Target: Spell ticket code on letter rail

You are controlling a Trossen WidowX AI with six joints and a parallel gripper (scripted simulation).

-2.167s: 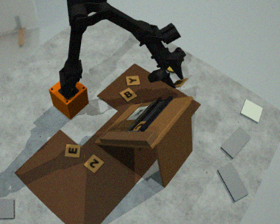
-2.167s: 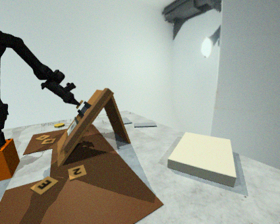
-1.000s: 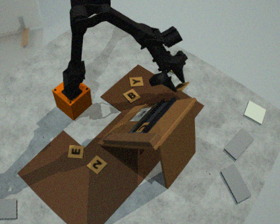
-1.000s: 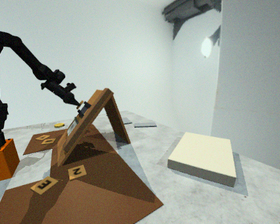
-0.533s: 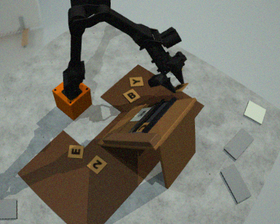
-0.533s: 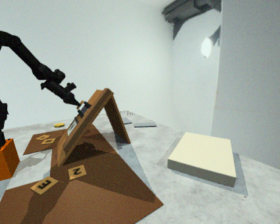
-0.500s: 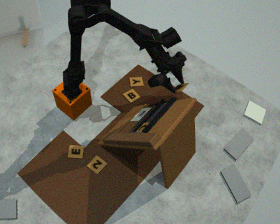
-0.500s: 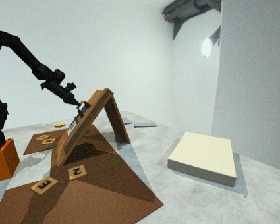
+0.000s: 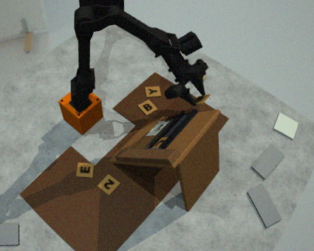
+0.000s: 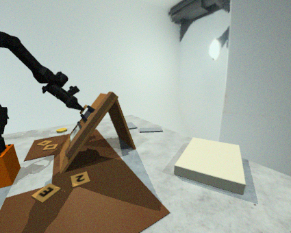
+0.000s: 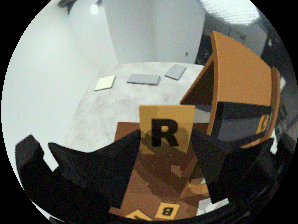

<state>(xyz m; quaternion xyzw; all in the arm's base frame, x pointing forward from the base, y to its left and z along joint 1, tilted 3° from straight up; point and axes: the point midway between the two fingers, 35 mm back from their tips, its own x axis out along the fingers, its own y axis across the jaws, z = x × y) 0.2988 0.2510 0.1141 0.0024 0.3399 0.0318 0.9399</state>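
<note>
The white ticket lies 13 cm to the right of my gripper tip, 8 cm below it and 6 cm behind it. Also, from my gripper tip: yellow disc (24 cm to the left, 17 cm below, 15 cm behind); cream plate (30 cm to the left, 30 cm ahead, 17 cm below); letter tile (right at my gripper tip).
</note>
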